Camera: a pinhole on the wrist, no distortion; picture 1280 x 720 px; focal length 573.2 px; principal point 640.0 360.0 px. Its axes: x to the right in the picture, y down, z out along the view. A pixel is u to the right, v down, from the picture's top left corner.
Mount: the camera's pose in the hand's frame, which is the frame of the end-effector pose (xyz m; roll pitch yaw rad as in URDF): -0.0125 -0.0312 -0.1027 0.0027 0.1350 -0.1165
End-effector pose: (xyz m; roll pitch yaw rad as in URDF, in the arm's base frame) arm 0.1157 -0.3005 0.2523 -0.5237 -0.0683 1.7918
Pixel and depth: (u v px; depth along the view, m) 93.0 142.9 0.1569
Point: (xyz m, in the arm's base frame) 0.1777 -0.4428 0.3431
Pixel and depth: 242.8 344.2 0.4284
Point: 0.0125 -0.6007 0.5561
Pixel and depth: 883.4 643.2 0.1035
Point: 0.0967 -0.2523 0.2443
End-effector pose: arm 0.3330 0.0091 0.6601 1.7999 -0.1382 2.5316
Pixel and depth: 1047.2 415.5 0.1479
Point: 0.2500 0.0936 0.6382
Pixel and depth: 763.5 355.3 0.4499
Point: 0.3800 0.3534 0.5531
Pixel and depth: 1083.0 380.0 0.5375
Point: 0.1335 0.5735 0.5730
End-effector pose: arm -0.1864 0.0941 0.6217 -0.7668 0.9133 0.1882
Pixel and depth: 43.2 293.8 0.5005
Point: -0.2411 0.3832 1.2099
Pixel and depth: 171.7 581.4 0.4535
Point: -0.3129 0.4803 0.9558
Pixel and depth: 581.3 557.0 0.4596
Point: -0.1020 0.4540 0.7114
